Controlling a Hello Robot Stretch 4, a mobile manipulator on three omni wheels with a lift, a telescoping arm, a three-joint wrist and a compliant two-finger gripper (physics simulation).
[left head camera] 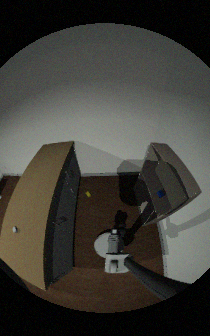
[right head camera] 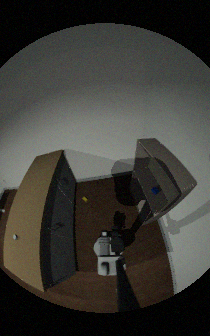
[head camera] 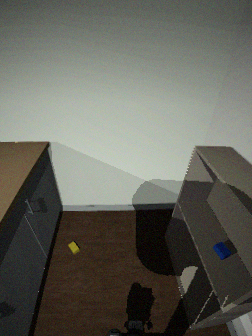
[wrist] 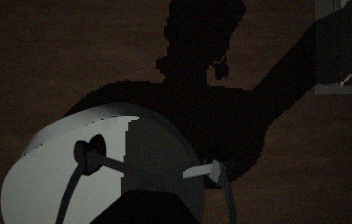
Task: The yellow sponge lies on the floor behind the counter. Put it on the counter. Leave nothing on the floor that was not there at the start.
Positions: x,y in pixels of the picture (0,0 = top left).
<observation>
A shelf unit (left head camera: 179,185): 85 cm from the lens.
</observation>
